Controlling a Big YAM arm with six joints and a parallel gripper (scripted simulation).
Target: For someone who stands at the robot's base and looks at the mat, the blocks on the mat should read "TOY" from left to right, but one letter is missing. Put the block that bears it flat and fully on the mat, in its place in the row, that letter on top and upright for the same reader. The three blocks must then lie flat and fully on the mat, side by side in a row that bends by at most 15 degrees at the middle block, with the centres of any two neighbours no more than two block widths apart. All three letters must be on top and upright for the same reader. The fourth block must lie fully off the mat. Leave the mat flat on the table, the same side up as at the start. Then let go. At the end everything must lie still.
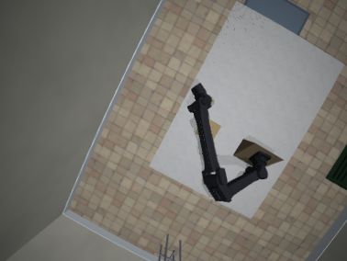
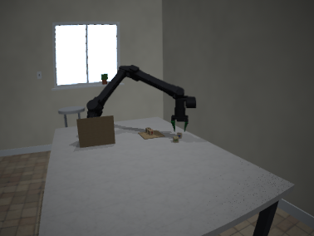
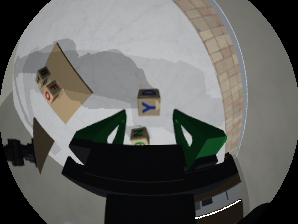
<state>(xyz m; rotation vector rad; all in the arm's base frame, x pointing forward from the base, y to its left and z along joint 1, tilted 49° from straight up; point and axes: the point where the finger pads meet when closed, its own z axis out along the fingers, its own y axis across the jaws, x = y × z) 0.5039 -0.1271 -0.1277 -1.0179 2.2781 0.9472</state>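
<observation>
The mat is 13 cm behind my hand, 15 cm to the left of it and 5 cm below it.
</observation>
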